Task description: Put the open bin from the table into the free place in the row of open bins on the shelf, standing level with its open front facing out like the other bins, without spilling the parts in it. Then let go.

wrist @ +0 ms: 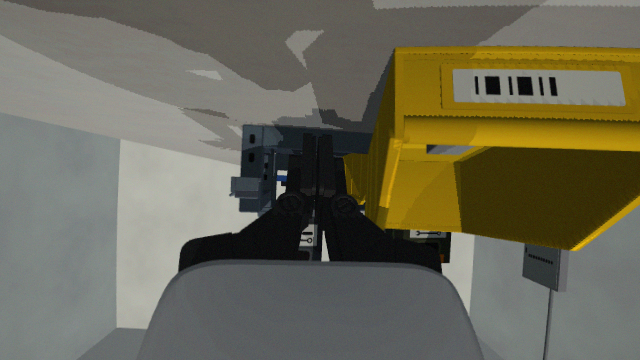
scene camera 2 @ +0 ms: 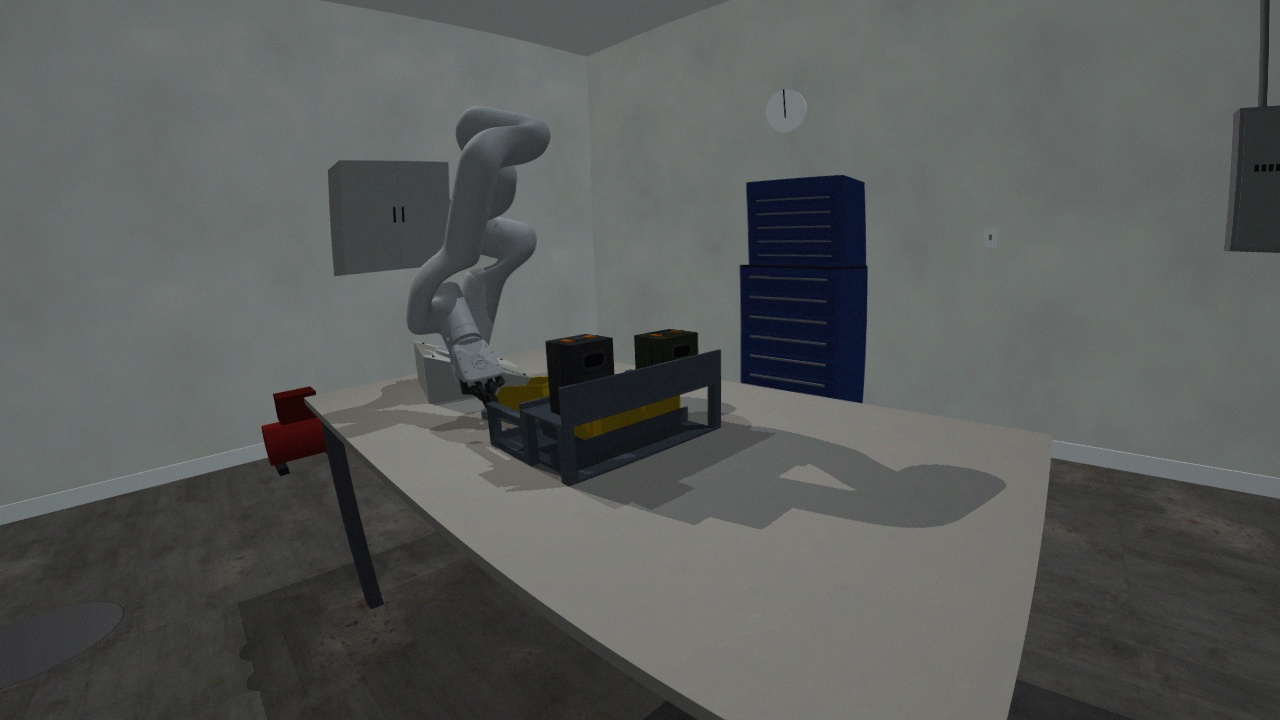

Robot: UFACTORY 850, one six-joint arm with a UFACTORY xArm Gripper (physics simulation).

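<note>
My gripper is shut and empty, low in front of the shelf. The yellow open bin juts out from the shelf's front beside the fingers; in the wrist view it is large at the right, its labelled front towards the camera. A bit of grey shows inside it; its parts are mostly hidden. Its far end and what bears it are hidden, so I cannot tell whether it is level. Another yellow bin shows partly behind it. Yellow bins show through the shelf's back in the scene view.
A black case and a dark green case stand upright at the shelf, above the bins' level. The shelf stands on the table. A pale block-like base is behind the gripper. A red vise is at the table's left edge.
</note>
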